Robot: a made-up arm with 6 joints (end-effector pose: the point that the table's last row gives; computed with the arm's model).
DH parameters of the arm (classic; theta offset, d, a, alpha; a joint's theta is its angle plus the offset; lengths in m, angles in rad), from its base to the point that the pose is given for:
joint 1: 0 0.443 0.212 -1.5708
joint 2: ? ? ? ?
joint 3: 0 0 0.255 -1.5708
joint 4: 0 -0.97 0 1.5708
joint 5: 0 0 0 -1.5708
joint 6: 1.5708 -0.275 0 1.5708
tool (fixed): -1.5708 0 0 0
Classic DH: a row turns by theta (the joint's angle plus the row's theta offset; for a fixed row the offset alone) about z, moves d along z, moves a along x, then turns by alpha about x.
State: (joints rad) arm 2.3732 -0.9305 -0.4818 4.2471 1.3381 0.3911
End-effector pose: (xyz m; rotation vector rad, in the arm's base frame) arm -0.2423 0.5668 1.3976 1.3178 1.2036 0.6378
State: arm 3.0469 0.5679 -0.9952 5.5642 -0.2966 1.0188
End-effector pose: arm -0.7640 0.0194 -0.2455 2.1694 -0.0300 -1.8199
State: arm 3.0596 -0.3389 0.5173 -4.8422 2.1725 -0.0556
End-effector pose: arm -0.3341 -0.1981 1.8518 -1.7954 1.3786 -0.1859
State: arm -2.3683 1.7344 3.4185 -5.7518 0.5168 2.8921
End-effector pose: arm -0.1959 -0.2874 1.4974 0.2930 -0.9226 0.3717
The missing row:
joint 2: -1.5708 0 0.644 3.1416
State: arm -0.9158 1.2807 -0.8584 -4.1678 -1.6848 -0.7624
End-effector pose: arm 0.2156 -0.6643 -0.3774 -1.5491 2.3717 -0.1816
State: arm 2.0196 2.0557 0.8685 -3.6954 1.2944 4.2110
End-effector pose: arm -0.6463 1.0214 -0.8151 1.7350 -1.3430 -1.6846
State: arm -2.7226 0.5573 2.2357 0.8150 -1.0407 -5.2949
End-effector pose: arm -0.3824 0.0187 2.0823 0.4458 -1.2156 2.1375
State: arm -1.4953 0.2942 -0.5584 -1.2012 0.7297 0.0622
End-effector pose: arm -0.0638 -1.4227 0.3860 0.8206 -0.5368 -2.2415
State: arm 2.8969 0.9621 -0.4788 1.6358 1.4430 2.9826
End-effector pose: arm -1.1388 0.0038 -0.1546 -1.9116 2.3351 0.0966
